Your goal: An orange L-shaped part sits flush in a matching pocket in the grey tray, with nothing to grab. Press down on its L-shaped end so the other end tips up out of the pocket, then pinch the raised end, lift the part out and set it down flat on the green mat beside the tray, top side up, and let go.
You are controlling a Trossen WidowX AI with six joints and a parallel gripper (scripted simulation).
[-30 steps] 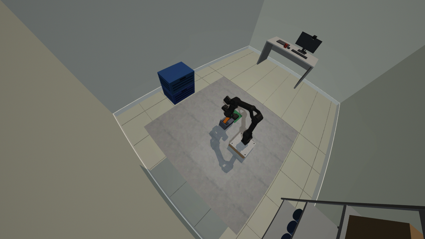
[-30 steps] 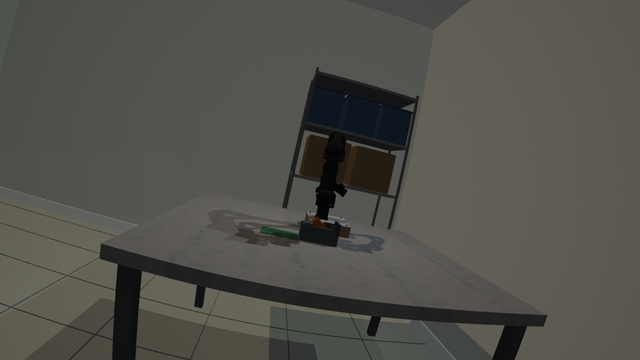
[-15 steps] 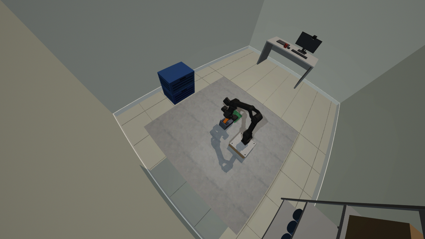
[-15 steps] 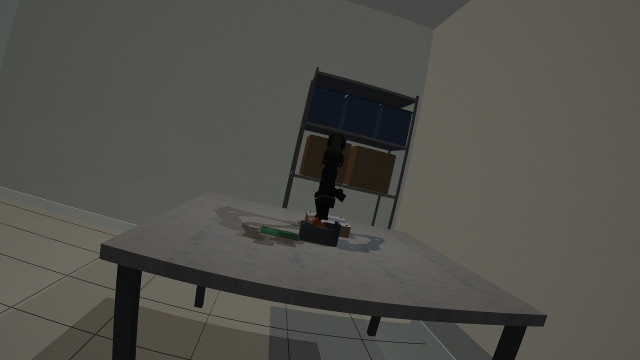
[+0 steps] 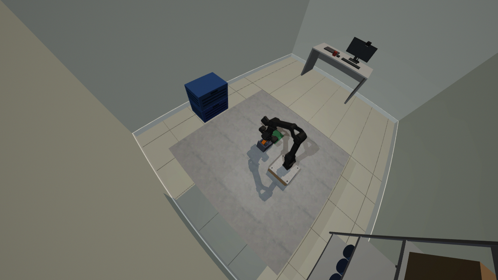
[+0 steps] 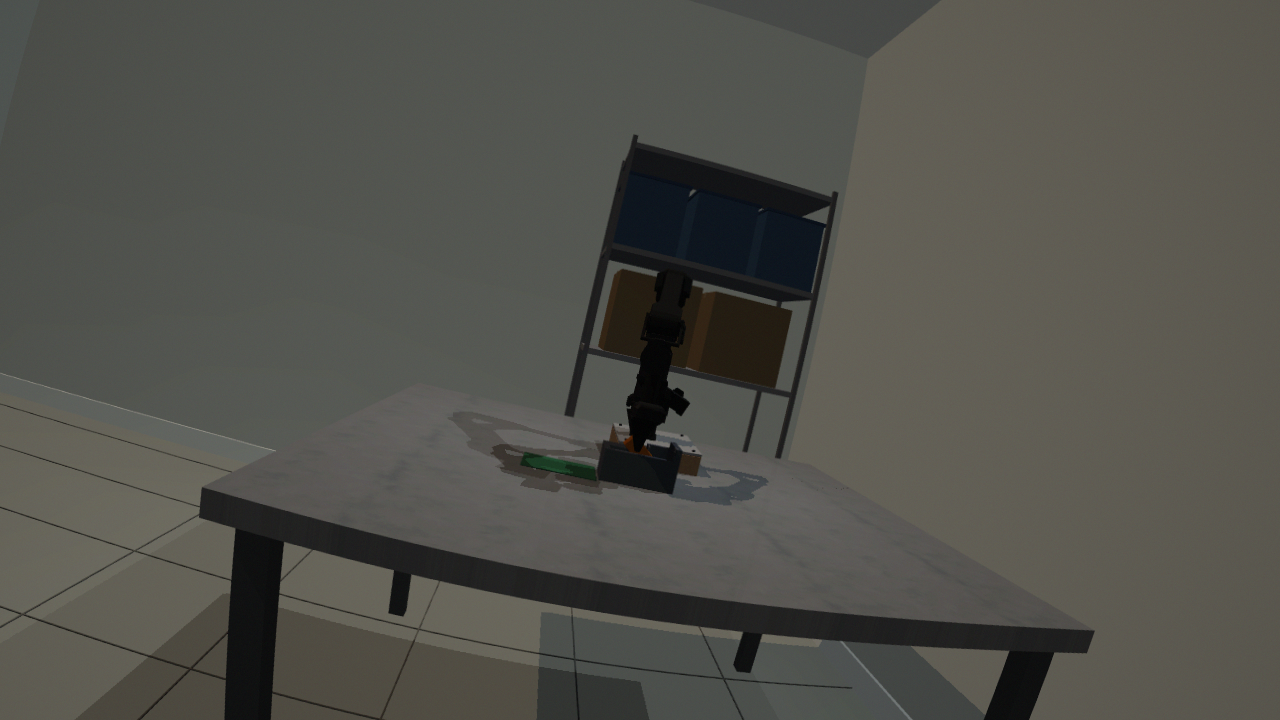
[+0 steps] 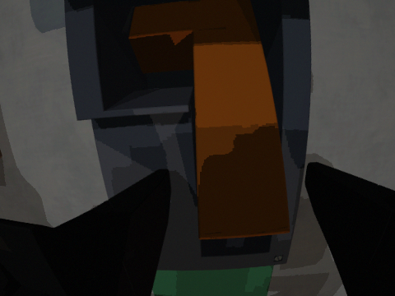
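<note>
The grey tray lies 20 mm behind my gripper tip, 10 mm to the left of it and 80 mm below it. From my gripper tip the other things lie so: orange L-shaped part 20 mm behind, 30 mm to the left, 30 mm below; green mat 140 mm to the right, 80 mm below.
</note>
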